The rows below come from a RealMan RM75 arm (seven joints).
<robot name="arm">
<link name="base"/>
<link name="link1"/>
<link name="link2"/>
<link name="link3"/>
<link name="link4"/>
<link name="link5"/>
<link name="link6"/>
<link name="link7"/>
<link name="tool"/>
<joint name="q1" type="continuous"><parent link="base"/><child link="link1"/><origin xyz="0.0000 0.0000 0.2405" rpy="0.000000 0.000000 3.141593"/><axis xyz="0 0 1"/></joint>
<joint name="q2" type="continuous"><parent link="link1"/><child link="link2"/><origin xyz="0.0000 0.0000 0.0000" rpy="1.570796 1.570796 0.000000"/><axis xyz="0 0 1"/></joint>
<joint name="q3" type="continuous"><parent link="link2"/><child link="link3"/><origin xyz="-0.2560 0.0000 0.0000" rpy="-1.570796 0.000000 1.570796"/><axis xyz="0 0 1"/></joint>
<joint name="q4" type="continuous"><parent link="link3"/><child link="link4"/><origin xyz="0.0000 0.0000 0.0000" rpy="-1.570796 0.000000 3.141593"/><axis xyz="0 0 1"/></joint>
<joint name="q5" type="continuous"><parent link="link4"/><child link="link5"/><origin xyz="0.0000 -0.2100 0.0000" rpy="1.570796 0.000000 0.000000"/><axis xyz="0 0 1"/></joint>
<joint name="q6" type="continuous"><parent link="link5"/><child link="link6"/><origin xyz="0.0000 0.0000 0.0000" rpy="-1.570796 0.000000 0.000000"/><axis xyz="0 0 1"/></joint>
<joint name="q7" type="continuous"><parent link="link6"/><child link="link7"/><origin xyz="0.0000 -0.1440 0.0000" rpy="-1.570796 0.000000 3.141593"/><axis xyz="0 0 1"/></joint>
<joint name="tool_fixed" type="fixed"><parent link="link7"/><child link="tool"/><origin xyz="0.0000 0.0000 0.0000" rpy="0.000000 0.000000 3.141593"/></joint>
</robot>
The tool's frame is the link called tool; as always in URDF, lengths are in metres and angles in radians. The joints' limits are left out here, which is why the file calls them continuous.
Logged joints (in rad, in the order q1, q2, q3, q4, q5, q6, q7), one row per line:
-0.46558 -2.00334 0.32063 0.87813 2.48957 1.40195 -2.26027
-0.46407 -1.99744 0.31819 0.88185 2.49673 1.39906 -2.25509
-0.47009 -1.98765 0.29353 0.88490 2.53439 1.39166 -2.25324
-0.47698 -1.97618 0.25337 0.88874 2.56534 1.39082 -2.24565
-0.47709 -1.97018 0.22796 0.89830 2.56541 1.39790 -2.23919
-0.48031 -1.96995 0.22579 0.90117 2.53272 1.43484 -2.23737
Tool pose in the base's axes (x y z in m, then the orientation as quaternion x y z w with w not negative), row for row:
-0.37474 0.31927 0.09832 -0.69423 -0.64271 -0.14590 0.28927
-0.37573 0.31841 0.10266 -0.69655 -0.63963 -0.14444 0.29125
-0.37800 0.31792 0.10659 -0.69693 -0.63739 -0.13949 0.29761
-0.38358 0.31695 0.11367 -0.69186 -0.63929 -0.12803 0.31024
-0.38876 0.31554 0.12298 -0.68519 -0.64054 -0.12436 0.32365
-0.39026 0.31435 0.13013 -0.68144 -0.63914 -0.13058 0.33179
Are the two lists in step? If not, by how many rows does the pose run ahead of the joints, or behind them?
The pose runs 1 row behind the joints: the pose in row i belongs to the joints in row i - 1.
